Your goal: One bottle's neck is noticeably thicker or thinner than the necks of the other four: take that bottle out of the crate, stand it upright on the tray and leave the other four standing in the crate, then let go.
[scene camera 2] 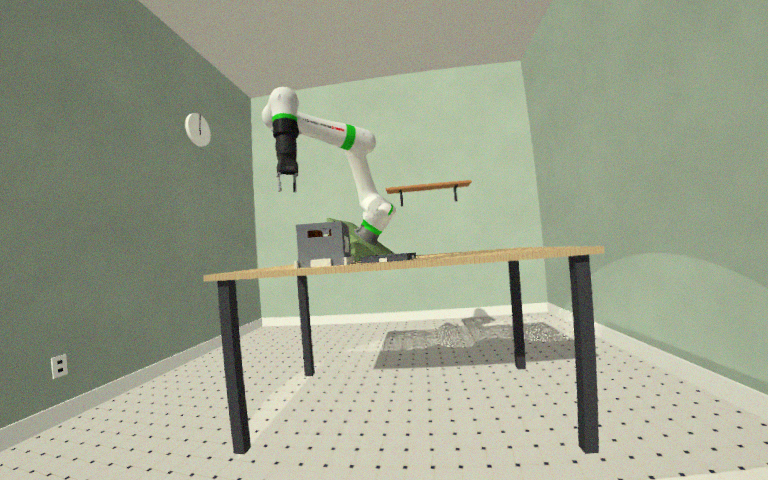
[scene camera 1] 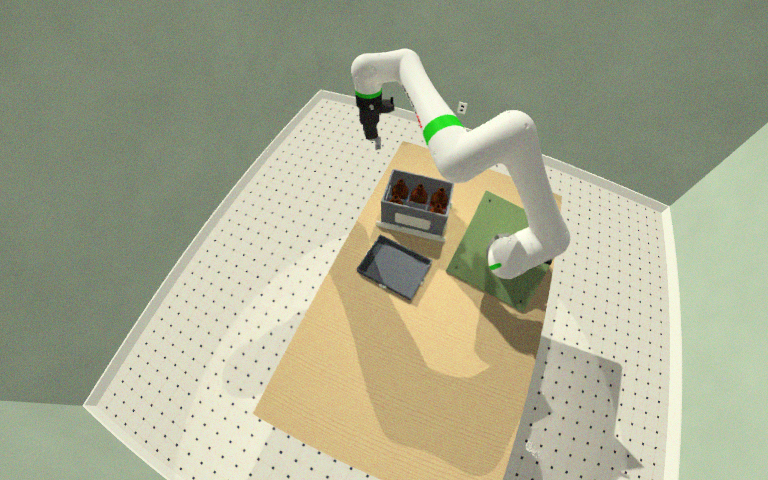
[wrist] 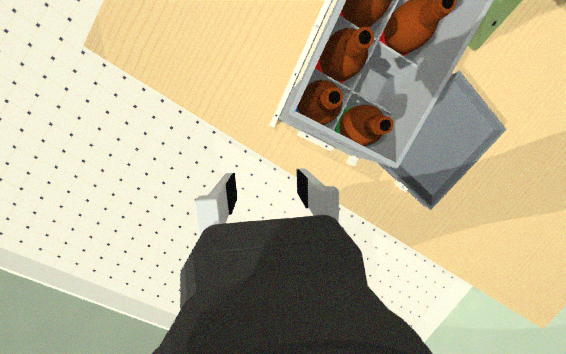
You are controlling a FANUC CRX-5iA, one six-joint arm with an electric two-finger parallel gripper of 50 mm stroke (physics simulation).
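Places are measured from the arm's base along level axes (x ahead, y left, z up), in centimetres.
Pixels of known places: gripper, fingertip midpoint: (scene camera 2: 287, 191) (scene camera 1: 376, 144) (wrist: 266, 183); arm's base, origin of the base link: (scene camera 2: 364, 238).
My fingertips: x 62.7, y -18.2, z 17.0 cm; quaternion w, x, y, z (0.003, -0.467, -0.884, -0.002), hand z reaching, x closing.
Note:
For each thing: its top centre in the pictures, then the offset to it from my fingertips. Level surfaces: height alone.
- grey crate, middle of its top: (wrist: 395, 48) (scene camera 1: 419, 191) (scene camera 2: 324, 225) dx -21.9, dy +7.3, dz -12.1 cm
- middle bottle, middle of its top: (wrist: 364, 37) (scene camera 1: 420, 186) dx -21.3, dy +3.2, dz -13.3 cm
- dark grey tray, middle of its top: (wrist: 444, 145) (scene camera 1: 394, 265) (scene camera 2: 390, 254) dx -22.6, dy +35.3, dz -27.0 cm
- wooden table, its level: dz -29.6 cm
The grey crate (scene camera 1: 437, 226) (scene camera 2: 320, 250) (wrist: 345, 146) holds five brown bottles. Three stand in the row away from the tray: an end bottle (scene camera 1: 399, 189) (wrist: 316, 104), a middle bottle (scene camera 1: 419, 195) (wrist: 341, 56) and another end bottle (scene camera 1: 439, 196) (wrist: 366, 9). Two stand in the tray-side row: one bottle (scene camera 1: 395, 199) (wrist: 361, 126) and another bottle (scene camera 1: 437, 208) (wrist: 411, 27), with an unfilled compartment between them. I cannot tell whose neck differs; one neck is cut off in the wrist view. The dark grey tray (scene camera 1: 396, 268) (scene camera 2: 403, 256) (wrist: 452, 130) holds nothing. My gripper (scene camera 1: 376, 143) (scene camera 2: 287, 189) (wrist: 266, 183) is open, high up beside the crate.
The crate and tray are on the wooden table (scene camera 1: 339, 362) (scene camera 2: 481, 255) (wrist: 200, 60). White blocks are at the crate's foot. The green base plate (scene camera 1: 475, 243) under the arm lies beside the crate. A wall shelf (scene camera 2: 428, 186) is in the background.

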